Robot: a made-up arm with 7 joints.
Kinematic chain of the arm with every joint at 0, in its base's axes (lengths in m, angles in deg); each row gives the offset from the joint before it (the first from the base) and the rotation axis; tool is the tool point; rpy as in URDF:
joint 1: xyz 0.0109 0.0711 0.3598 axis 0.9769 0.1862 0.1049
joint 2: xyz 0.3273 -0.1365 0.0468 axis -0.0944 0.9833 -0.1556
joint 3: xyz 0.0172 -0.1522 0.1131 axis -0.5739 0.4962 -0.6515
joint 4: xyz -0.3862 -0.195 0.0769 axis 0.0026 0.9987 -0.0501
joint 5: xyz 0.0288 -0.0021 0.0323 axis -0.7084 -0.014 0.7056
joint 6: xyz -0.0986 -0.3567 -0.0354 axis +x
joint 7: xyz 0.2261 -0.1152 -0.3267 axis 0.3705 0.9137 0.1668
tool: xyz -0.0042 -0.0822 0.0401 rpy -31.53 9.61 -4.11
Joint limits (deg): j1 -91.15..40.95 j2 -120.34..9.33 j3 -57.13..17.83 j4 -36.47..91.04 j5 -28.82..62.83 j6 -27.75..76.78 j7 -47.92..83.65
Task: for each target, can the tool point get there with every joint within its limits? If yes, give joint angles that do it. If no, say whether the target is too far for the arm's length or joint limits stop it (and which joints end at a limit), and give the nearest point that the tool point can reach.
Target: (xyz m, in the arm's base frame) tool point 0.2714 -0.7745 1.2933
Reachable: yes | joints -67.90 -74.86 5.89 36.76 -4.52 -18.14 68.13
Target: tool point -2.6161 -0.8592 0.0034
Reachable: no: too far | nearest point -0.6823 -0.7016 0.1746 | short by 1.948 m
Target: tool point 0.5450 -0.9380 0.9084
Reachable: yes | joints -43.47 -45.33 -30.25 71.61 13.01 -4.53 -30.75
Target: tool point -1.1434 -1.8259 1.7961
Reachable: no: too far | nearest point -0.4091 -0.8681 1.1141 | short by 1.386 m
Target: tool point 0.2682 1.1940 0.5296
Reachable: no: joint limits stop it (at a limit: joint 1, joint 2, joint 3, joint 5, joint 6, joint 7) | nearest point 0.3231 0.8766 0.7354 | short by 0.382 m
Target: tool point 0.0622 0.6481 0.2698
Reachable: no: joint limits stop it (at a limit: joint 1, joint 2, joint 3, joint 5, joint 6) | nearest point 0.1407 0.8015 0.7551 | short by 0.515 m
